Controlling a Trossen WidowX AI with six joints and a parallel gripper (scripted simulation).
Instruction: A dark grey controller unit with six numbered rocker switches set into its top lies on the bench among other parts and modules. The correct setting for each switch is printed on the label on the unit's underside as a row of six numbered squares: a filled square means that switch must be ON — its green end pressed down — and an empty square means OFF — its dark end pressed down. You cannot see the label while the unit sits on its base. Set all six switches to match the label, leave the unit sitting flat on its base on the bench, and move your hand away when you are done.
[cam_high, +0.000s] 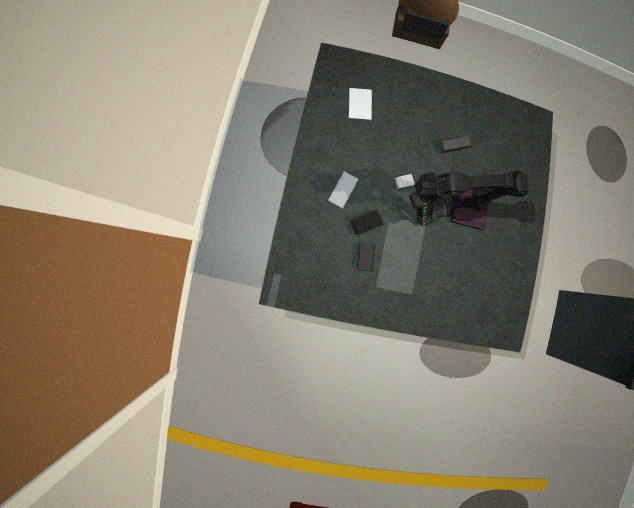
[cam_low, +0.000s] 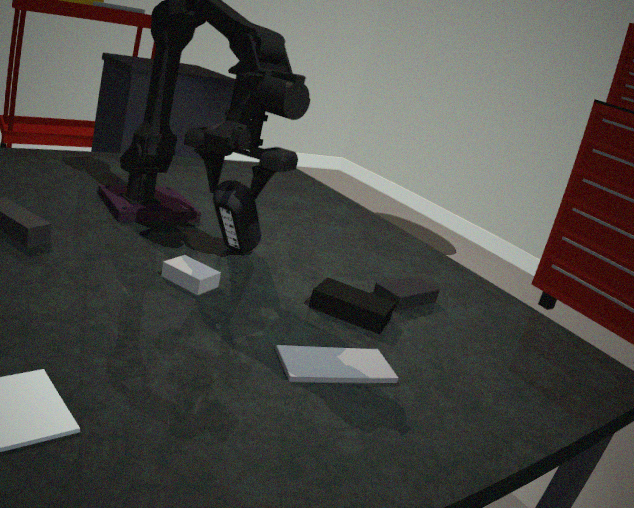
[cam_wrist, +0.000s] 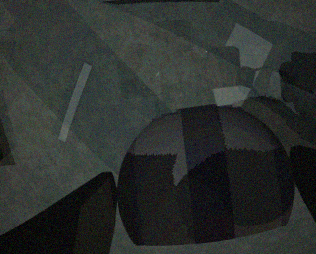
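Now: gripper tip 6 cm short of the light grey block, 9 cm to the left of it and 10 cm above it. Round my gripper tip: dark block: 22 cm ahead, 11 cm to the left, 10 cm below; then dark grey block: 18 cm behind, 31 cm to the right, 10 cm below; then white sheet: 28 cm ahead, 45 cm to the right, 11 cm below.
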